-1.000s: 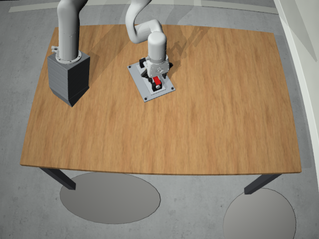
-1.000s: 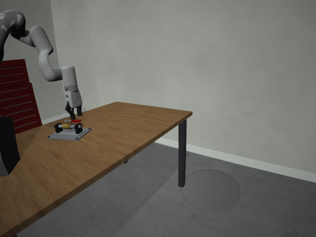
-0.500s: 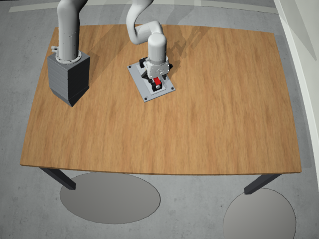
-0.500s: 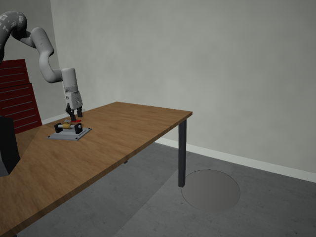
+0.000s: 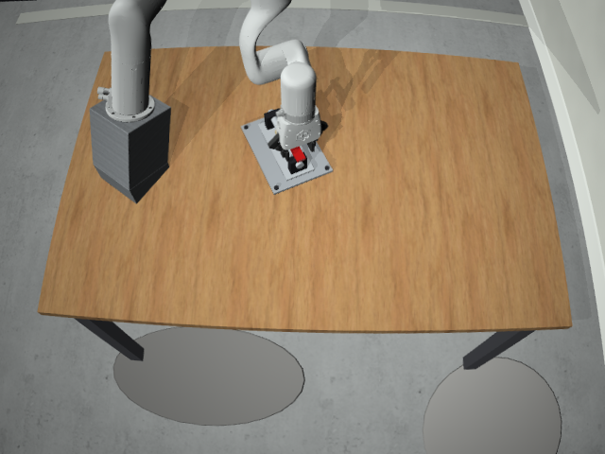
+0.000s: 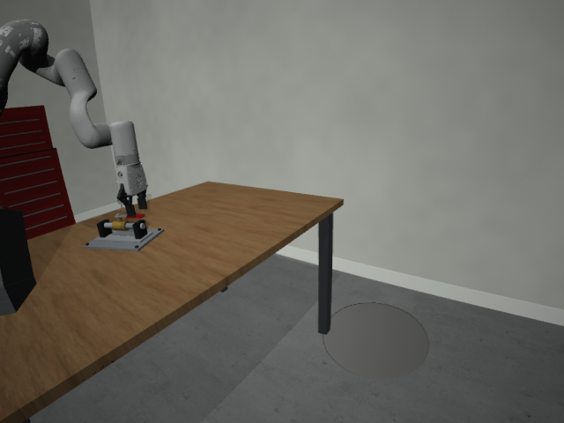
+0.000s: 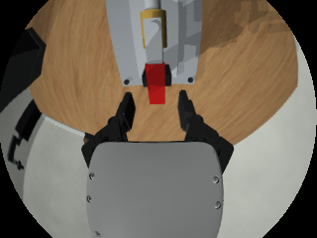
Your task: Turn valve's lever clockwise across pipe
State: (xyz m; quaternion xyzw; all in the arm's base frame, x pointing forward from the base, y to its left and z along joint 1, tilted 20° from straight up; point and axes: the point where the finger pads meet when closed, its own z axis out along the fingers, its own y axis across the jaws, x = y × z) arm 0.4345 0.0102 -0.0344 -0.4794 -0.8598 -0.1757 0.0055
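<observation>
Now: the valve lever 4 cm to the left of my hand, 3 cm below it and 3 cm behind it.
</observation>
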